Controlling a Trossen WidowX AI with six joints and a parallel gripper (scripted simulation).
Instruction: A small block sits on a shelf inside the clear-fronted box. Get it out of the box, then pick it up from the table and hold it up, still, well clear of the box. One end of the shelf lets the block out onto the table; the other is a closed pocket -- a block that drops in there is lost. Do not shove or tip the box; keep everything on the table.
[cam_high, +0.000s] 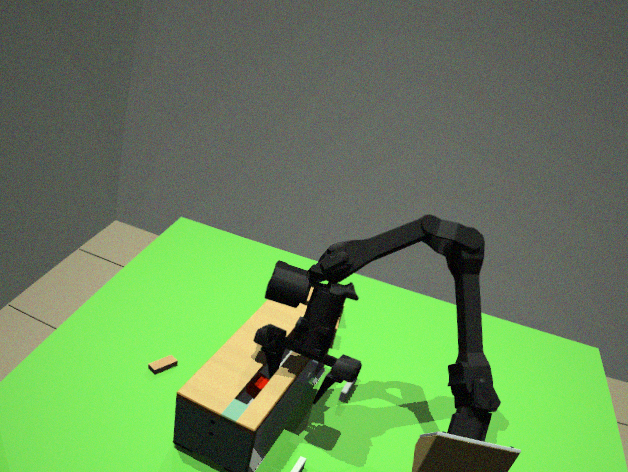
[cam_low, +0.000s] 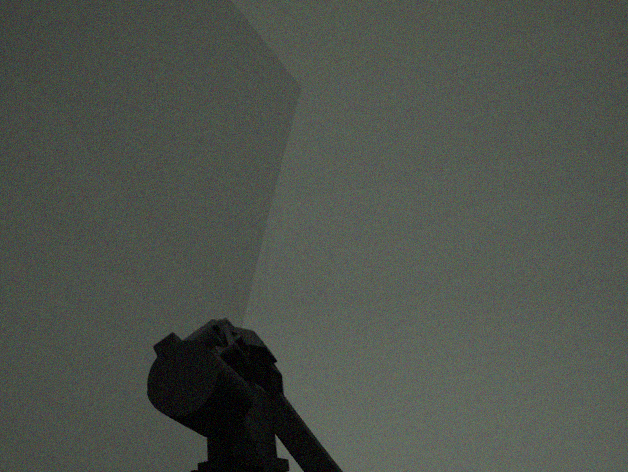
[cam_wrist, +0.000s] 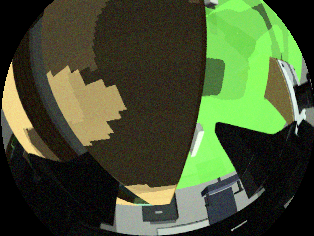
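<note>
Now: gripper tip 30 mm short of the box, 30 mm to the left of it and 20 mm above it. The rest, counted from my gripper tip: tan block (10 mm ahead, 400 mm to the right, 60 mm below); red block (60 mm ahead, 10 mm to the left).
</note>
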